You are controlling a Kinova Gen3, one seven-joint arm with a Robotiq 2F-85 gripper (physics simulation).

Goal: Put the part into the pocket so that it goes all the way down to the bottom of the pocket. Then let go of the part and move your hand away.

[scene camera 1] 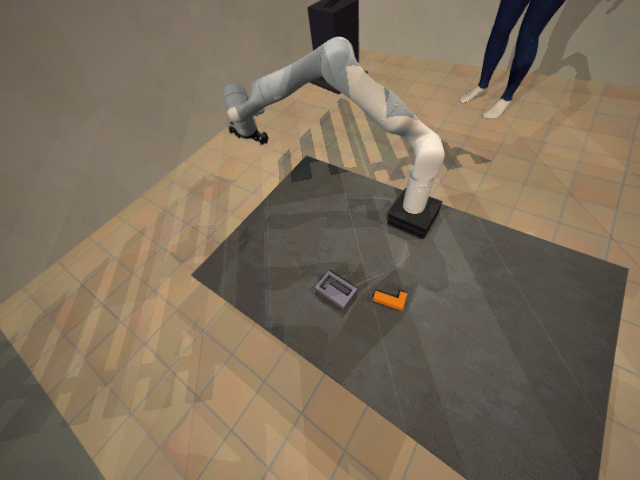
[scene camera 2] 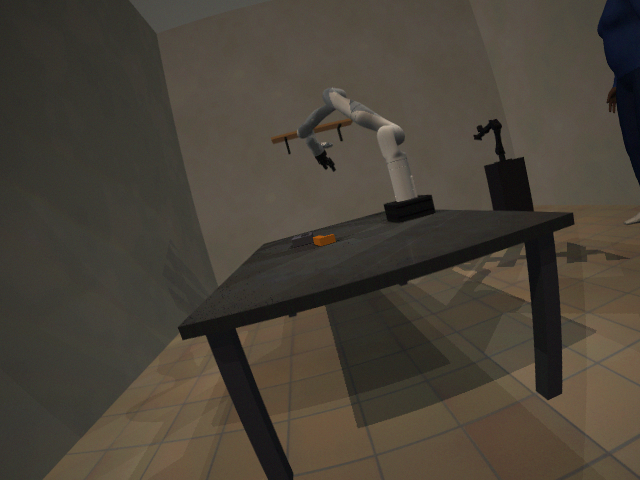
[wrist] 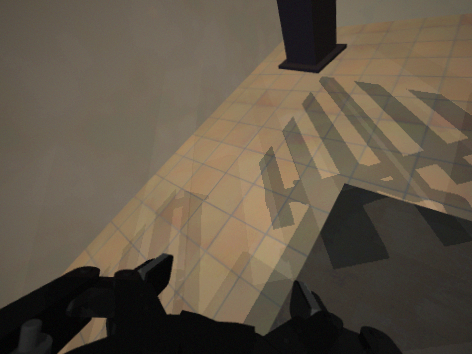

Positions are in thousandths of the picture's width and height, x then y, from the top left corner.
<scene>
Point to a grey block with pocket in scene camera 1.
524, 603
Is the gripper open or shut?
Open.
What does the gripper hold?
Nothing.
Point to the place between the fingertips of the gripper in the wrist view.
488, 795
</scene>
